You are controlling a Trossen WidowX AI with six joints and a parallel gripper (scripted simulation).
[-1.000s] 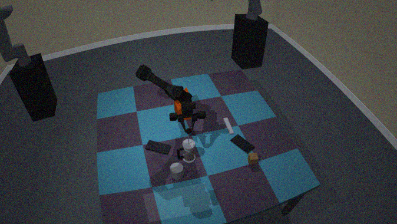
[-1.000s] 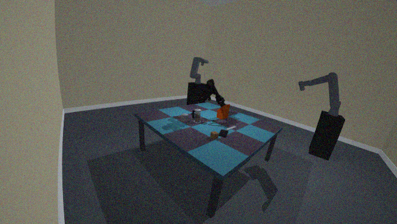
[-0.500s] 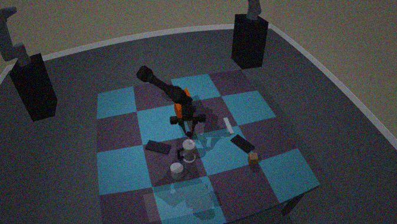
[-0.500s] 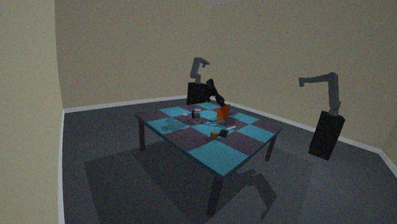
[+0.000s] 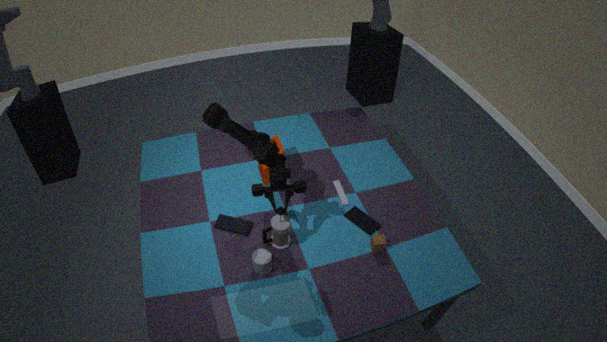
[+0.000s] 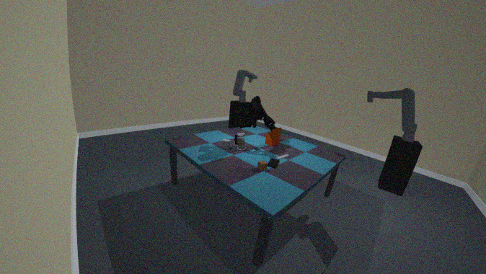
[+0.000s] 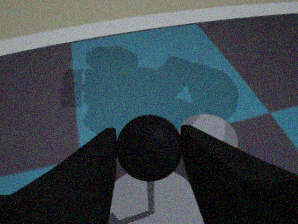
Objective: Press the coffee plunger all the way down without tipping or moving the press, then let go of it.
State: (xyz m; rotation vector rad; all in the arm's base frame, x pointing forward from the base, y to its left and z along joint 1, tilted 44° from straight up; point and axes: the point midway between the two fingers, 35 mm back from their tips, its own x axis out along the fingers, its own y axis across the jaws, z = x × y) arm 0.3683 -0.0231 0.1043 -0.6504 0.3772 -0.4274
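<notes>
My gripper tip is 100 mm above the coffee press, 20 mm past it and 10 mm to the left of it. From my gripper tip the other things lie so: small brown block 360 mm to the left, 180 mm below, 130 mm ahead.
</notes>
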